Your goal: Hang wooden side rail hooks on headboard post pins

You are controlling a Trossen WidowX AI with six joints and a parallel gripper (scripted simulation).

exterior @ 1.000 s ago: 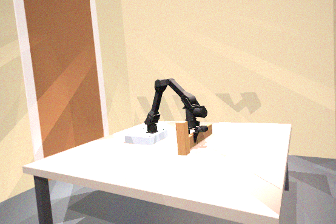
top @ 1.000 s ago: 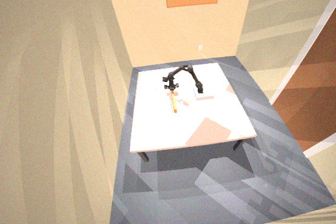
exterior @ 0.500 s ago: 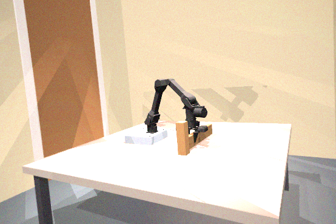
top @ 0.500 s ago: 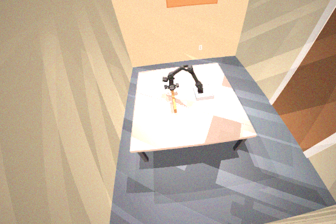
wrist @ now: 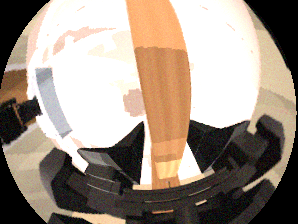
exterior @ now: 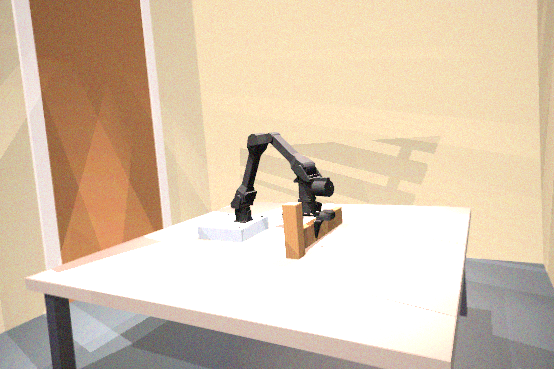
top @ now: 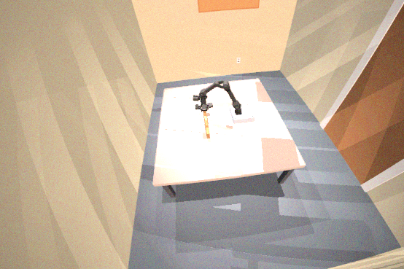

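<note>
Right now the wooden headboard post is 12 cm to the right of my gripper tip, 5 cm above it and 1 cm ahead of it.
</note>
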